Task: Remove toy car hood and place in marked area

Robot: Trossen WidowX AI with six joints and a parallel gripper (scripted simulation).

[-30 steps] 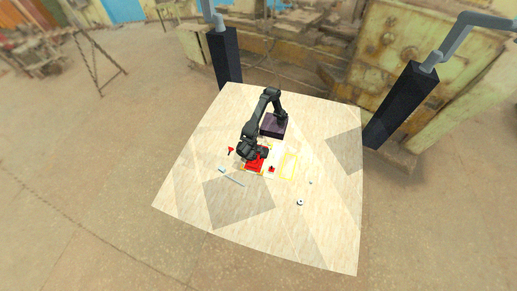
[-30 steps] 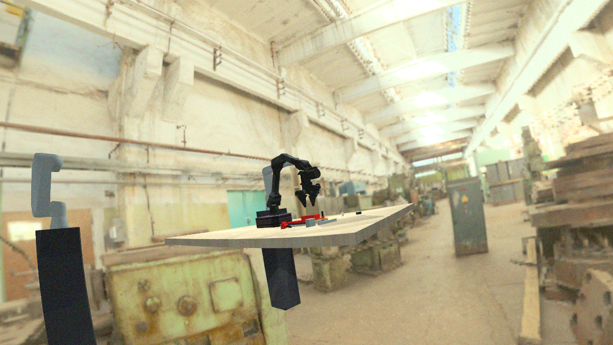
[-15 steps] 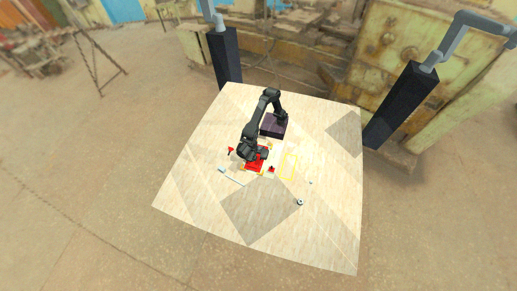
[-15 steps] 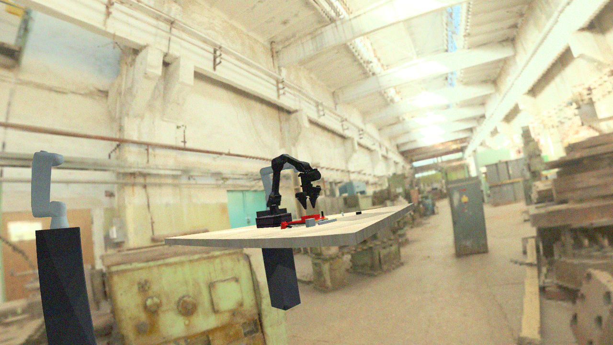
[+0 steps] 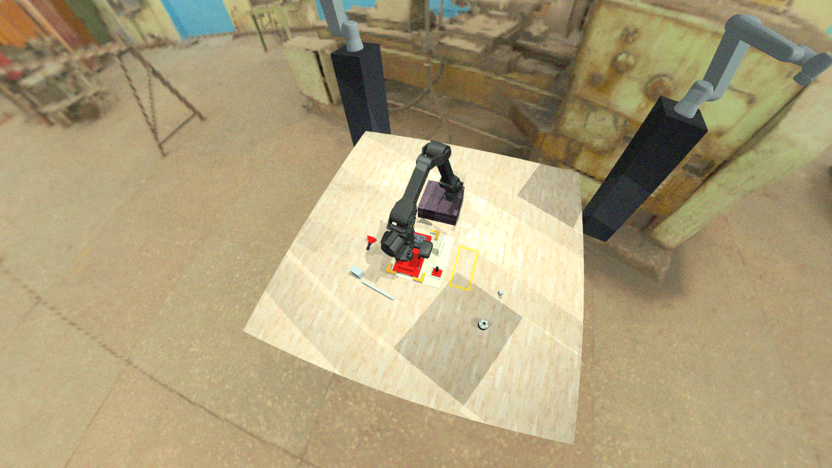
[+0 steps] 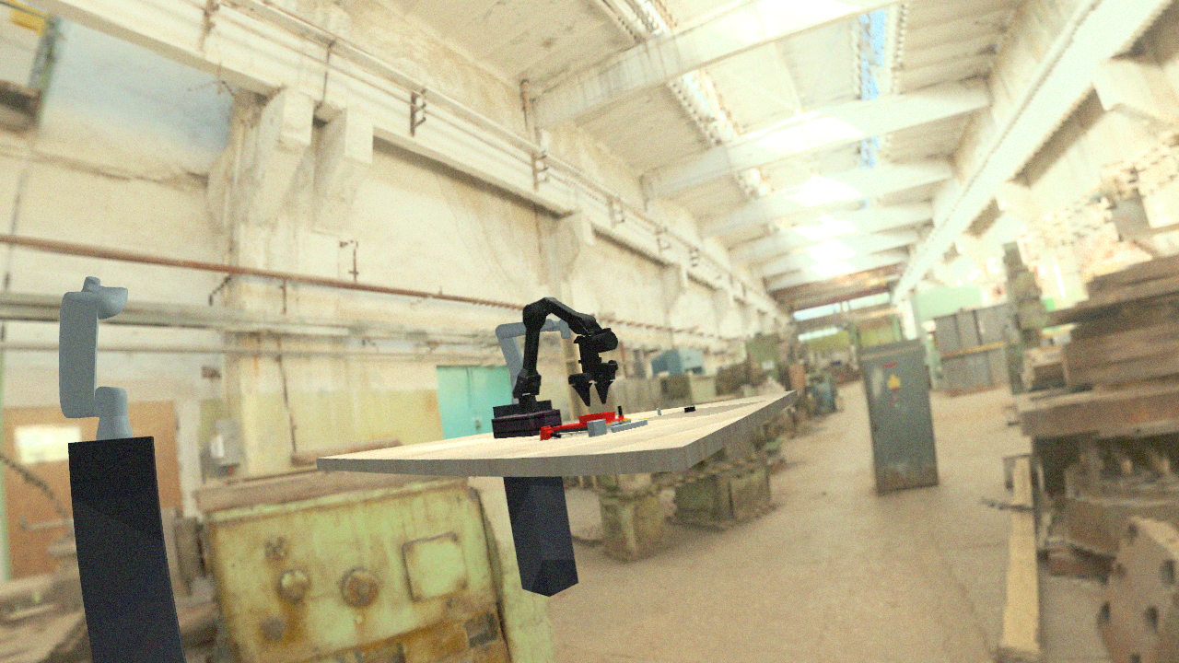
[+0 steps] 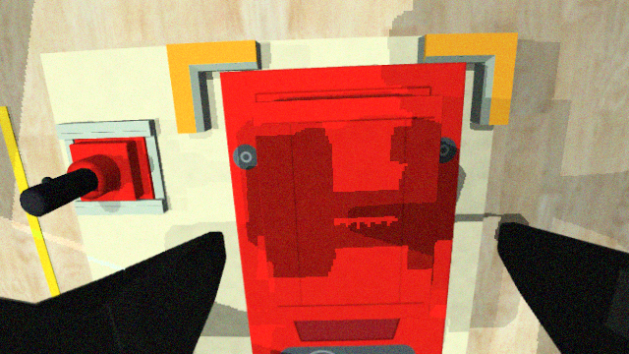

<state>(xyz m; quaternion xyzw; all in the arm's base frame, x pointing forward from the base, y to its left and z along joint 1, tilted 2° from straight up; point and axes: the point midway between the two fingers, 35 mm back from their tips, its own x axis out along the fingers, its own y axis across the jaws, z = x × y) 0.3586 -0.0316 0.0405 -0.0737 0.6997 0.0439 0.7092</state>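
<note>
Now: the red hood 40 mm below my gripper tip. Round my gripper tip: small grey piece 40 mm behind, 390 mm to the left, 60 mm below; then grey rod 160 mm ahead, 50 mm to the right, 70 mm below.
</note>
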